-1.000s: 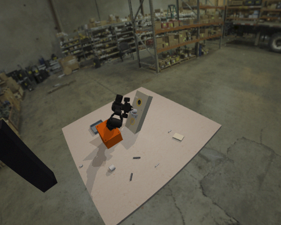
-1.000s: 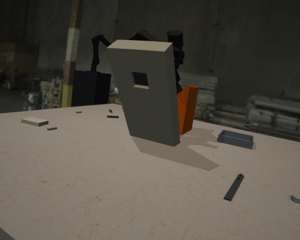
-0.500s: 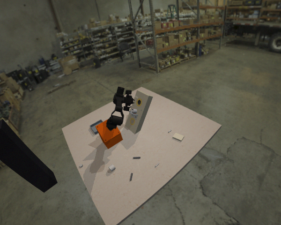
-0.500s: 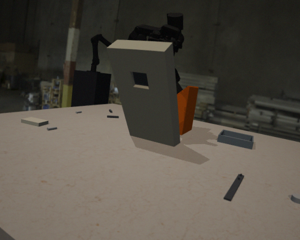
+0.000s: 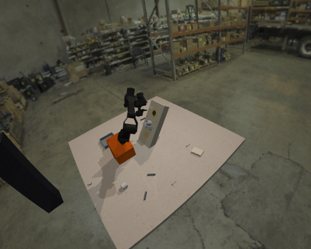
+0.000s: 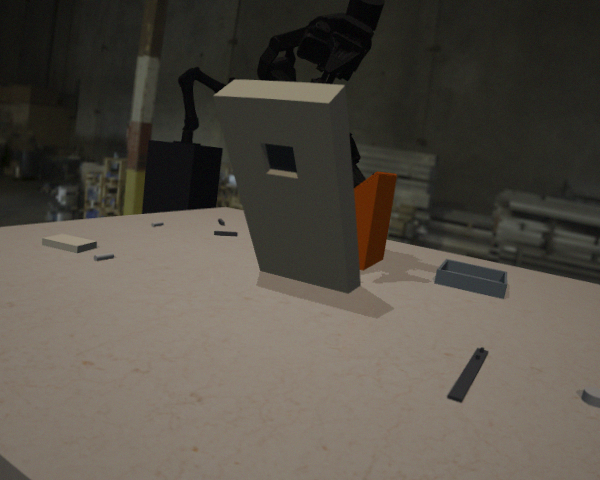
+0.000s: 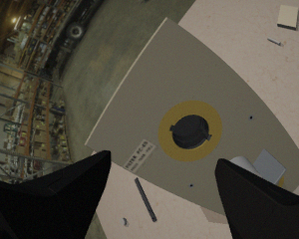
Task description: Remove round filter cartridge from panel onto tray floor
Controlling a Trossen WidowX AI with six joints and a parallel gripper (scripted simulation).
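Right now the round filter cartridge is 16 cm below my gripper tip, 2 cm behind it and 1 cm to the left of it. From my gripper tip the other things lie so: tan service panel (18 cm below, 2 cm ahead).
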